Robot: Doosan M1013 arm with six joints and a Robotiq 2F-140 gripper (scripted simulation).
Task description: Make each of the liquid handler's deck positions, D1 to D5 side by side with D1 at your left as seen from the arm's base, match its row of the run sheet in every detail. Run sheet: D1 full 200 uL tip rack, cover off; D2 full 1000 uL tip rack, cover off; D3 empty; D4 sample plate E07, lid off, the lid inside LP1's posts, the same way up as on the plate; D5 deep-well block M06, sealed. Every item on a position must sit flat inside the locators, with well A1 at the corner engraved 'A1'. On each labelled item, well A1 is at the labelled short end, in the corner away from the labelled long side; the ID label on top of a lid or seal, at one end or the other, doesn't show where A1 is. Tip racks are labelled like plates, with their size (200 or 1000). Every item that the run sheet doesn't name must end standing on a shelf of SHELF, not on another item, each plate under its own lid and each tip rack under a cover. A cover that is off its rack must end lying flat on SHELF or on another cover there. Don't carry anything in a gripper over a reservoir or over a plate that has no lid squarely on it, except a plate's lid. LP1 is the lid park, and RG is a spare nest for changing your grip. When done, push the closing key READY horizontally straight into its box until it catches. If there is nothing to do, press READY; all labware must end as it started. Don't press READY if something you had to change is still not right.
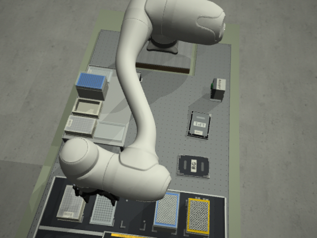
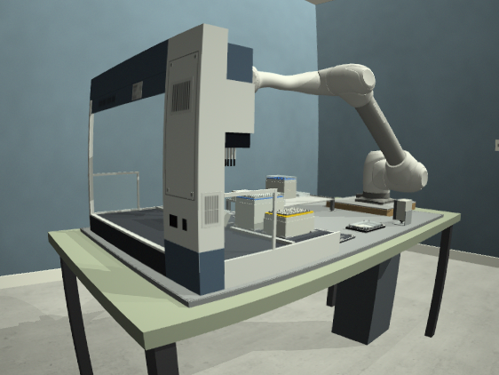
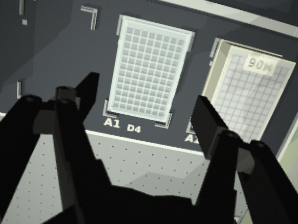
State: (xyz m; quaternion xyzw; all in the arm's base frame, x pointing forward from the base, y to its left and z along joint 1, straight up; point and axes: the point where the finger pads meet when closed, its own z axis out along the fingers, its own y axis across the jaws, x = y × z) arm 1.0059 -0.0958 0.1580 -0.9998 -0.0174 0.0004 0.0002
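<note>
Now: the clear sample plate 12 cm below my hand. Also, from my hand: yellow-rimmed tip rack: 37 cm to the left, 9 cm below, 2 cm behind; blue-rimmed tip rack: 24 cm to the left, 6 cm below, 2 cm behind; deep-well block M06: 12 cm to the right, 11 cm below.
</note>
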